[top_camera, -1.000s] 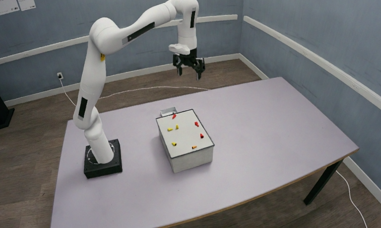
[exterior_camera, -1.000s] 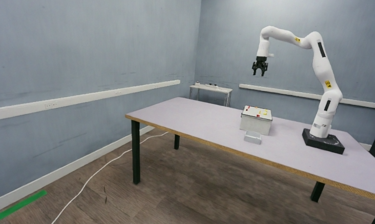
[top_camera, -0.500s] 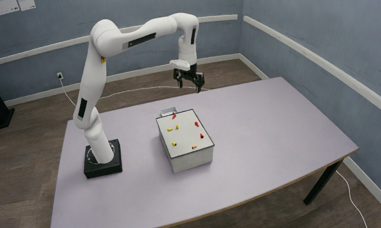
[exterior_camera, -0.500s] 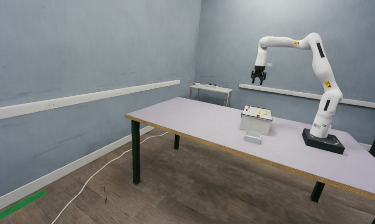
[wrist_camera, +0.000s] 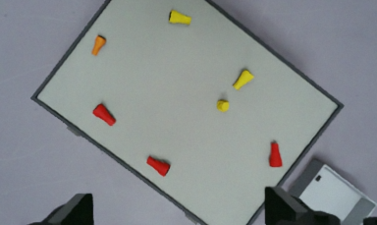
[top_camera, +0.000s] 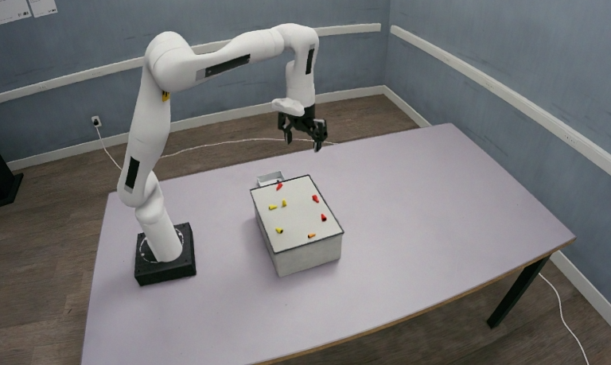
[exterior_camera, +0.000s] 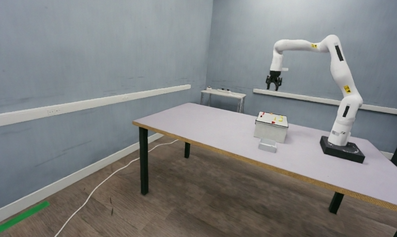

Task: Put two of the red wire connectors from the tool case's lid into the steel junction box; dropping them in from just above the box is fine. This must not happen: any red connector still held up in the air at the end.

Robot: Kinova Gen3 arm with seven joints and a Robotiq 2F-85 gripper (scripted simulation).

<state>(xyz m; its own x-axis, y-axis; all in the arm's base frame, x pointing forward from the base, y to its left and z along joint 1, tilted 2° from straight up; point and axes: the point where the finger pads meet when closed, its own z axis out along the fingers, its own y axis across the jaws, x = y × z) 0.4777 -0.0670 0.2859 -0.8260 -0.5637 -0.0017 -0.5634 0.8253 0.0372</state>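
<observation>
Right now the grey tool case is 5 cm behind my hand, 1 cm to the right of it and 26 cm below it. From my hand the other things lie so: orange connector 5 cm behind, 14 cm to the right, 22 cm below.
</observation>
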